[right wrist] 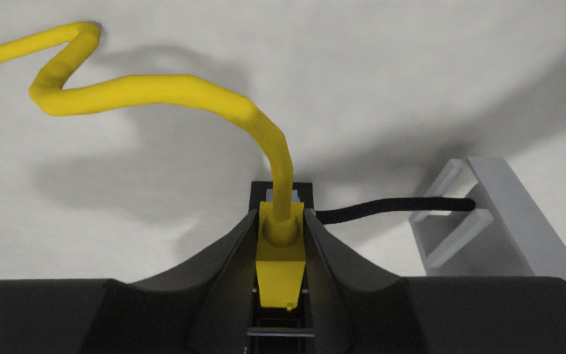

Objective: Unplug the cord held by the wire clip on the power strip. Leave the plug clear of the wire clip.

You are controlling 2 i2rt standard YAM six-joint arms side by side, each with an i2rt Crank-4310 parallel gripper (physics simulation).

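Places are measured from the left arm's base along level axes (x ahead, y left, z up), in millimetres.
Pixels of known places: right gripper, fingertip midpoint: (pixel 280 213).
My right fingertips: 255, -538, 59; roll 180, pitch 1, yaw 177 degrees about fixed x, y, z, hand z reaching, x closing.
Observation:
For each thing: its top centre in the pictures, then the offset to it from my right fingertips, as dx, dy, dz. "spot": a spot on its surface instead.
- yellow plug, top centre: (pixel 279 293) +3, +44, +27
- black power strip, surface spot: (pixel 258 191) spot: +27, +77, -73
- thin metal wire clip, top centre: (pixel 279 335) +0, +12, +54
- black cord, surface spot: (pixel 395 205) spot: -86, +65, -47
- grey holder, surface spot: (pixel 515 200) spot: -148, +33, -28
The yellow plug (pixel 281 247) stands on the black power strip (pixel 258 191), with its yellow cord (pixel 160 90) rising from its top and curving off to the left. My right gripper (pixel 280 213) is shut on the yellow plug, one finger against each side. The thin metal wire clip (pixel 281 331) shows as a bar across the strip, below the near end of the plug in the view and apart from it. The fingers hide much of the strip. Whether the plug is fully seated cannot be told. My left gripper does not show.
A black cord (pixel 395 205) runs from the right side of the strip to a grey holder (pixel 515 200) with prongs at the right. The yellow cord makes a sharp bend at the upper left. The surface under them is pale, with soft shadows.

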